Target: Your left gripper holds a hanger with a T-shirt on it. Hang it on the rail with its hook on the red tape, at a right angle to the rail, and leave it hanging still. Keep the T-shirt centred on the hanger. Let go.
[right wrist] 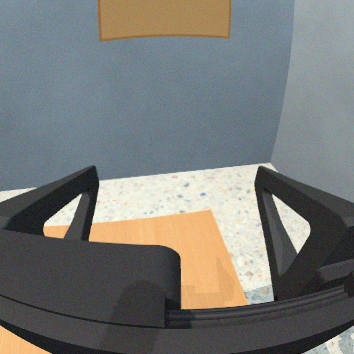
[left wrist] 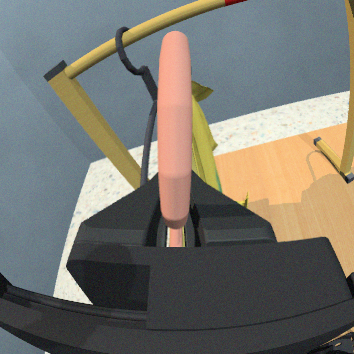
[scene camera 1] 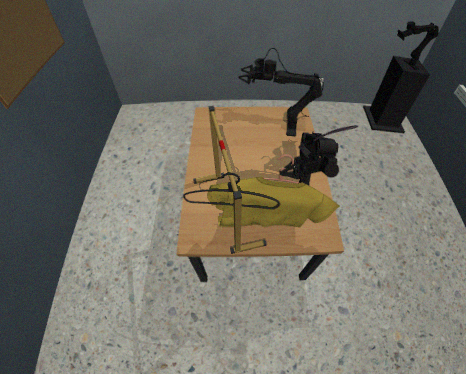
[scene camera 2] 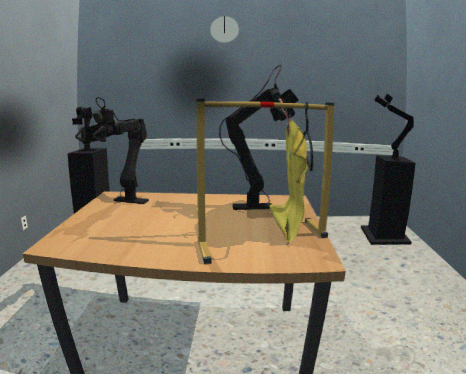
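Observation:
The yellow T-shirt (scene camera 1: 280, 206) (scene camera 2: 296, 170) (left wrist: 202, 135) hangs below my left gripper (scene camera 1: 286, 173) (left wrist: 175, 174), which is shut on the pink hanger's neck. The pink hook (left wrist: 175, 120) stands up from the fingers, apart from the rail (scene camera 1: 216, 125) (scene camera 2: 235, 104) (left wrist: 170, 18) and on the robot's side of it. In scene camera 2 the shirt shows nearly edge-on, roughly at a right angle to the rail. The red tape (scene camera 1: 222, 144) (scene camera 2: 267, 104) (left wrist: 236, 1) is bare. The hanger's shoulders are hidden. My right gripper (scene camera 1: 242, 74) (right wrist: 176, 174) is wide open and empty.
A black hanger (scene camera 1: 270, 206) (scene camera 2: 311, 155) (left wrist: 148, 130) hangs on the rail near its right post (scene camera 2: 327, 170) in scene camera 2, close beside the shirt. The stand's other post (scene camera 2: 201, 175) rises at the rail's far end. The stand's feet rest on the wooden table (scene camera 1: 200, 240) (scene camera 2: 135, 250).

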